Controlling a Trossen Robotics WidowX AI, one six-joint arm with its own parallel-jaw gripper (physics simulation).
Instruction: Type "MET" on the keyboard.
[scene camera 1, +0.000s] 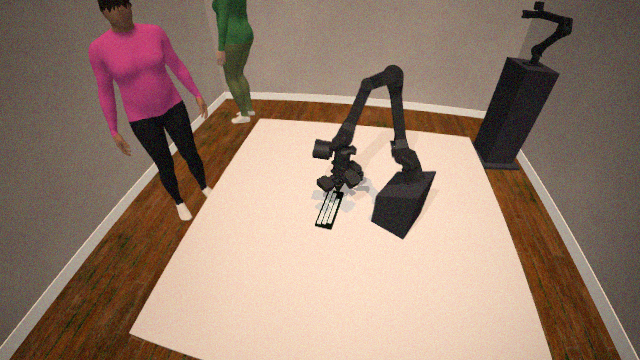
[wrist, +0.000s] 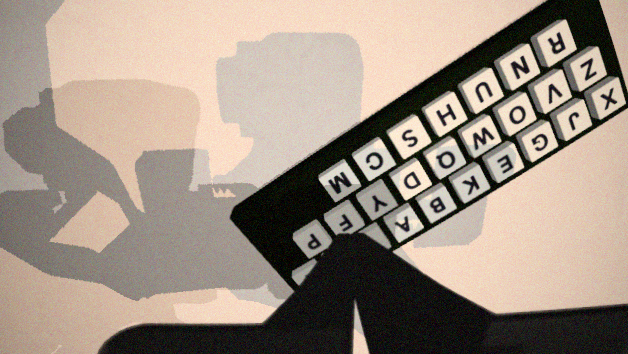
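Seen in the pictures: gripper, fingertip midpoint: (scene camera 1: 337, 190) (wrist: 350, 246); arm's base, origin of the base link: (scene camera 1: 415, 178).
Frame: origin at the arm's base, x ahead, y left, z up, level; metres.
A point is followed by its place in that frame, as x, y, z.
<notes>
The black keyboard (scene camera 1: 327, 212) {0.311, 0.013, -0.182} (wrist: 272, 215) {0.261, -0.088, -0.185} with white keys lies flat on the white surface. In the wrist view it runs diagonally from lower left to upper right, its letters upside down. The M key (wrist: 340, 181) {0.272, -0.051, -0.180} is up and left of the fingertips; the E key (wrist: 504, 163) {0.326, 0.007, -0.180} is far to the right. No T can be read; a partly covered key (wrist: 302, 274) {0.293, -0.102, -0.180} at the lower left end shows no letter. My gripper (scene camera 1: 338, 189) {0.271, -0.054, -0.127} (wrist: 350, 246) {0.271, -0.054, -0.127} is shut and empty, its tips over the keyboard's end beside the F key (wrist: 345, 221) {0.288, -0.065, -0.180}. The tips' height above the keys cannot be told.
The arm's dark pedestal (scene camera 1: 402, 205) {0.058, 0.102, -0.031} stands right of the keyboard on the pale mat (scene camera 1: 320, 290) {0.323, 0.330, -0.197}. A person in pink (scene camera 1: 142, 75) and one in green (scene camera 1: 235, 30) stand at the left and back. A second arm stands on a tall pedestal (scene camera 1: 517, 110) at the back right.
</notes>
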